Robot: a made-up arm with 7 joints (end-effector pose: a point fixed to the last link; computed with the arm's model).
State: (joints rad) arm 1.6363 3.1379 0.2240 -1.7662 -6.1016 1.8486 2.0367
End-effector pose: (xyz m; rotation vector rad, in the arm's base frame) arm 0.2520 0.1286 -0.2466 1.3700 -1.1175 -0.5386
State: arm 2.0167 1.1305 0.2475 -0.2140 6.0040 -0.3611 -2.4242
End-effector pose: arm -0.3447 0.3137 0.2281 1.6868 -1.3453 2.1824
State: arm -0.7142 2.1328 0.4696 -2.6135 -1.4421 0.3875 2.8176
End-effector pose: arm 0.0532 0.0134 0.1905 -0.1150 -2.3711 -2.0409
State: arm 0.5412 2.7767 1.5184 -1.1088 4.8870 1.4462 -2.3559
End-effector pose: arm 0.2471 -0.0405 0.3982 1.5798 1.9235 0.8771
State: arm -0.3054 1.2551 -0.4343 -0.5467 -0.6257 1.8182 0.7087
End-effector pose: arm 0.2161 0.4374 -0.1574 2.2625 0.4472 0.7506
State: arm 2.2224 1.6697 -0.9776 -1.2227 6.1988 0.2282 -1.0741
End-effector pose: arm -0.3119 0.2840 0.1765 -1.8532 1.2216 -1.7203
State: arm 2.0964 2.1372 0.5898 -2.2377 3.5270 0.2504 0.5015
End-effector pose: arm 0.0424 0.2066 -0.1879 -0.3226 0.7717 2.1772
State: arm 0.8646 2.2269 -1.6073 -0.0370 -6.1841 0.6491 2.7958
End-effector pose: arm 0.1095 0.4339 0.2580 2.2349 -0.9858 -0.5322
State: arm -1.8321 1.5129 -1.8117 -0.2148 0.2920 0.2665 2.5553
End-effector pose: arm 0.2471 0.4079 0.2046 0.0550 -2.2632 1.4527
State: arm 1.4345 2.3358 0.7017 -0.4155 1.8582 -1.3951 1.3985
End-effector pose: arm 0.2718 0.4250 0.1124 -0.5599 -2.4216 -0.2055
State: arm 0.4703 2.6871 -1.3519 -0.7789 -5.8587 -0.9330 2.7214
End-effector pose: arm 0.1254 0.3725 0.3089 0.7177 -0.6310 0.9469
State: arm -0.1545 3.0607 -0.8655 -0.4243 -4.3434 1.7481 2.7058
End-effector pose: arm -0.0006 0.1165 0.5033 0.1880 1.2556 -1.6131
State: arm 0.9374 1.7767 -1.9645 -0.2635 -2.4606 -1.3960 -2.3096
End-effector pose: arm -0.1221 0.4908 0.1163 -2.4016 -1.6740 0.8070
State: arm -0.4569 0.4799 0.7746 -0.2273 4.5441 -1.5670 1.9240
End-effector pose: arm 0.2598 0.2495 -0.3736 -1.1820 -0.7655 0.0888
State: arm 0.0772 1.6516 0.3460 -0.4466 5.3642 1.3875 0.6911
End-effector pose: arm 0.0926 0.5028 0.0699 2.4602 0.3613 0.9009
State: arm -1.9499 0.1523 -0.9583 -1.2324 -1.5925 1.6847 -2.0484
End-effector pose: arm 0.2650 -0.3406 0.1476 2.6507 0.6131 0.1803
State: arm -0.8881 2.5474 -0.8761 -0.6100 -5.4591 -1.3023 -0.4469
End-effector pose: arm -0.0973 0.3655 0.3418 2.5666 -1.1080 -1.4020
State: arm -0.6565 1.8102 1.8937 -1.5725 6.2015 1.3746 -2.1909
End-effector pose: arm -0.1977 0.2753 0.2270 1.8769 -0.2285 0.3713
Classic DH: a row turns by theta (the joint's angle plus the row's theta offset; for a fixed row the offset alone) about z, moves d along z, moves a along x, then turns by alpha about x. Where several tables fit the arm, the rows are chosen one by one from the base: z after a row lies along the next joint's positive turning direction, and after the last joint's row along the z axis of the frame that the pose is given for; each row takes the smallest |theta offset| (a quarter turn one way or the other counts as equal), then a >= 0, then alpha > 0; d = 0 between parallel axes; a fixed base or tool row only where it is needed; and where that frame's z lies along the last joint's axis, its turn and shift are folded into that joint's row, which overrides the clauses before.
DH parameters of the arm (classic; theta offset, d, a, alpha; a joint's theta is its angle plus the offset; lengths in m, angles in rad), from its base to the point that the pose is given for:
base (fixed): 0 0 0 -1.2217
joint 1: 1.5708 0 0 1.5708
joint 2: 1.2217 0 0 -1.5708
joint 3: -1.5708 -0.2831 0.0318 -1.5708
joint 4: 0 0 -0.0281 1.5708
joint 5: 0 -0.2324 0 -1.5708
joint 6: 0 0 0 1.5708
joint 7: 0 0 0 0

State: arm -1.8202 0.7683 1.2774 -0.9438 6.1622 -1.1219 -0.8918
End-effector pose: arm 0.3001 0.2894 0.2513 -1.4750 1.7415 -1.5051
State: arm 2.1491 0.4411 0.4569 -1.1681 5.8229 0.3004 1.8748
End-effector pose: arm -0.4407 0.1190 0.0819 1.6250 0.3690 1.1767
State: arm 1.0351 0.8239 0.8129 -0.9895 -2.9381 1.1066 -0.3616
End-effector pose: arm -0.1980 0.4121 -0.1542 -1.1199 -1.6349 1.4586
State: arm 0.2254 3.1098 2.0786 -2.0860 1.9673 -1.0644 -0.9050
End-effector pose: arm -0.0594 -0.2173 0.2190 1.0332 1.6814 1.0310
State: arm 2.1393 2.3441 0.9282 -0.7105 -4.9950 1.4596 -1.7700
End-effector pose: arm 0.2130 0.4448 -0.1056 -0.1036 1.5725 -1.1297
